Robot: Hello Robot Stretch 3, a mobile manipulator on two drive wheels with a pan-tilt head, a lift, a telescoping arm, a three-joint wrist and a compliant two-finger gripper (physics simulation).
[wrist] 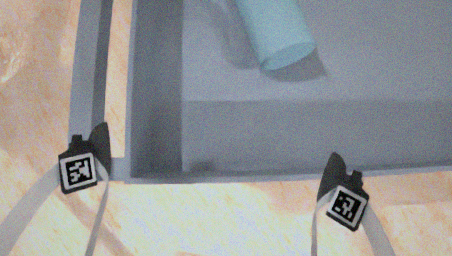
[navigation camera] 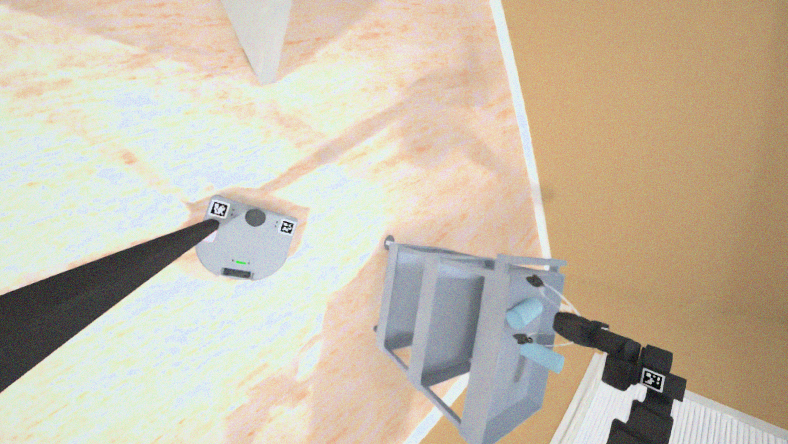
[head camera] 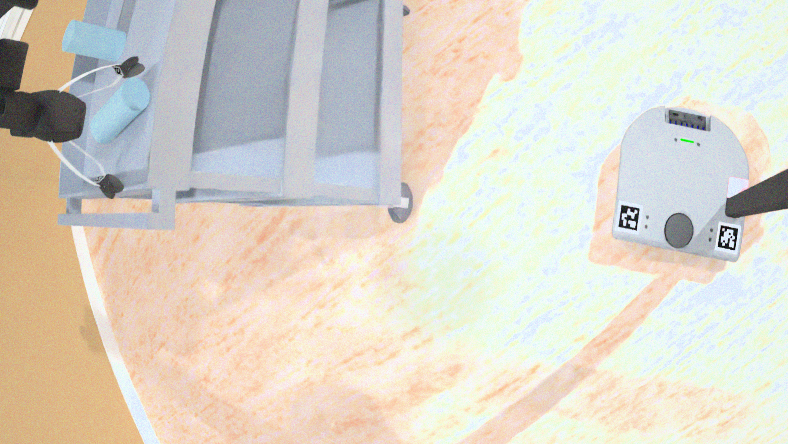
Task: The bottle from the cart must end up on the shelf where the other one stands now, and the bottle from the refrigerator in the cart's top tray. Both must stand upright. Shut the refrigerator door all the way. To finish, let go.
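Places are measured from the robot's base along level axes (x ahead, y left, z up), in millimetres.
Pixels of known places: gripper, between the fingertips: [navigation camera: 522, 306] [head camera: 128, 127]; robot's base, origin of its link: [navigation camera: 255, 216] [head camera: 677, 228].
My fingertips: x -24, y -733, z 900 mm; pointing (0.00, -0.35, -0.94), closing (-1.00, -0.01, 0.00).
Ahead of a thing's pixels: the offset from my fingertips to its middle. "*": to the spot under its first point.
Two light-blue bottles are in the top tray [head camera: 181, 110] [navigation camera: 485, 352] [wrist: 380, 135] of the grey cart. One bottle @(dx -36, dy -191, dz -71 mm) [head camera: 120, 111] [navigation camera: 524, 312] [wrist: 278, 35] lies on its side, slanting across the tray. The other bottle @(dx -193, dy -345, dz -34 mm) [head camera: 93, 40] [navigation camera: 542, 357] appears upright beside it. My gripper [head camera: 121, 126] [navigation camera: 528, 309] [wrist: 217, 156] is open and empty, over the tray's end. In the head and navigation views the lying bottle appears between its fingers; in the wrist view it lies beyond the fingertips. The refrigerator's inside and shelves do not show.
The cart's lower trays [head camera: 341, 110] [navigation camera: 405, 314] are below. My base [head camera: 681, 170] [navigation camera: 245, 242] stands on the floor away from the cart. A pale wedge-shaped piece @(* dx +605, dy +896, dz -511 mm) [navigation camera: 264, 38] is at the navigation view's top. A white ribbed object [navigation camera: 711, 421] is beneath my wrist and arm.
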